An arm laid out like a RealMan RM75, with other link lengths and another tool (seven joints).
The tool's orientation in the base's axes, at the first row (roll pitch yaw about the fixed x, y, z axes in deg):
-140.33 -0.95 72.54
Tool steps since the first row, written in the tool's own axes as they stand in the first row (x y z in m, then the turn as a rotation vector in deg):
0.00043 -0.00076 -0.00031 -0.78 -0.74 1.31
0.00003 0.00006 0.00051 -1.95 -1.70 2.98
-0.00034 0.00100 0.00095 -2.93 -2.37 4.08
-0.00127 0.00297 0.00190 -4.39 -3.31 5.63
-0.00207 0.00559 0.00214 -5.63 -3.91 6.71
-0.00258 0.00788 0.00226 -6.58 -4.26 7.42
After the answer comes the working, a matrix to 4 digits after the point.
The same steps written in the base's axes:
-0.00024 0.00051 0.00073 -1.57 -0.31 -0.55
-0.00026 0.00012 -0.00043 -3.64 -0.88 -1.24
0.00006 -0.00035 -0.00138 -5.10 -1.44 -1.68
0.00066 -0.00148 -0.00338 -7.16 -2.31 -2.29
0.00221 -0.00277 -0.00525 -8.63 -3.14 -2.76
0.00367 -0.00374 -0.00681 -9.61 -3.82 -3.10

The tool's axes in the first row as the columns of a matrix, in the base's axes (rounded; the answer above uses it unrounded):
0.3000 0.7374 -0.6051
0.9538 -0.2209 0.2037
0.0166 -0.6383 -0.7696

